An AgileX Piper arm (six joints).
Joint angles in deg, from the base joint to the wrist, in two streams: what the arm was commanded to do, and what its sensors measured. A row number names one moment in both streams.
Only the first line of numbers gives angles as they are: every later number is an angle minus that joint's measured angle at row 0.
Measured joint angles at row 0:
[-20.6 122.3 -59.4 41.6 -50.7 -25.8]
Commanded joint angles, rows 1 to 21:
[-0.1 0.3 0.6 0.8 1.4 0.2]
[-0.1 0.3 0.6 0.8 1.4 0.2]
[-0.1 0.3 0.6 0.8 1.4 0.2]
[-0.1 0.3 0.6 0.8 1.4 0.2]
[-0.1 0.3 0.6 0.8 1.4 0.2]
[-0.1 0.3 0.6 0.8 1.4 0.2]
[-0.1 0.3 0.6 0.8 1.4 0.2]
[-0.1 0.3 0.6 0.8 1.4 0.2]
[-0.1 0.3 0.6 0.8 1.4 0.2]
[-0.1 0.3 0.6 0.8 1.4 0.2]
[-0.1 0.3 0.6 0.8 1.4 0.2]
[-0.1 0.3 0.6 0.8 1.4 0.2]
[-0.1 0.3 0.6 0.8 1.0 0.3]
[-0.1 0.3 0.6 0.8 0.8 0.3]
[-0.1 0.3 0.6 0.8 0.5 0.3]
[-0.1 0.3 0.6 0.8 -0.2 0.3]
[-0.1 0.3 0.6 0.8 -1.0 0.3]
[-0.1 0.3 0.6 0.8 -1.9 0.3]
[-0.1 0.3 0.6 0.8 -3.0 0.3]
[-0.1 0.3 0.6 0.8 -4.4 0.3]
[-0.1 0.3 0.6 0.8 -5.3 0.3]
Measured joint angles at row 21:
[0.0 0.1 0.0 0.1 -1.4 0.1]
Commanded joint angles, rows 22 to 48:
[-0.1 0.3 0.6 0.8 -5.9 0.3]
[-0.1 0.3 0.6 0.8 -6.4 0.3]
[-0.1 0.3 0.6 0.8 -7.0 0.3]
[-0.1 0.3 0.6 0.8 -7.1 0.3]
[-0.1 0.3 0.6 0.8 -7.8 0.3]
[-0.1 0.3 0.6 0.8 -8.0 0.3]
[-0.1 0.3 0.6 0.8 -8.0 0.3]
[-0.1 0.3 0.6 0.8 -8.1 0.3]
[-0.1 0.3 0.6 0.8 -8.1 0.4]
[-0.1 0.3 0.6 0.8 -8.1 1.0]
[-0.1 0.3 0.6 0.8 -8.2 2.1]
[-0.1 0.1 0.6 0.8 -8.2 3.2]
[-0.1 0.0 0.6 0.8 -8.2 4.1]
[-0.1 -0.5 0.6 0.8 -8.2 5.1]
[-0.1 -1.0 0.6 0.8 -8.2 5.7]
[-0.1 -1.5 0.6 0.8 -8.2 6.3]
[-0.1 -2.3 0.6 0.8 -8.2 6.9]
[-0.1 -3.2 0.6 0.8 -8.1 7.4]
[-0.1 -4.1 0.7 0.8 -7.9 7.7]
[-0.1 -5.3 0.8 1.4 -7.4 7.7]
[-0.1 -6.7 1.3 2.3 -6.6 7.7]
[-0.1 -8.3 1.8 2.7 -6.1 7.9]
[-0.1 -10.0 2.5 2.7 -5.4 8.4]
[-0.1 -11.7 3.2 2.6 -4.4 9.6]
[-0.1 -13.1 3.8 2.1 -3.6 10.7]
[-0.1 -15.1 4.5 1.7 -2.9 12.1]
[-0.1 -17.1 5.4 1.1 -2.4 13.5]
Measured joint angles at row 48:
[0.0 -10.4 2.8 1.6 -4.8 9.2]
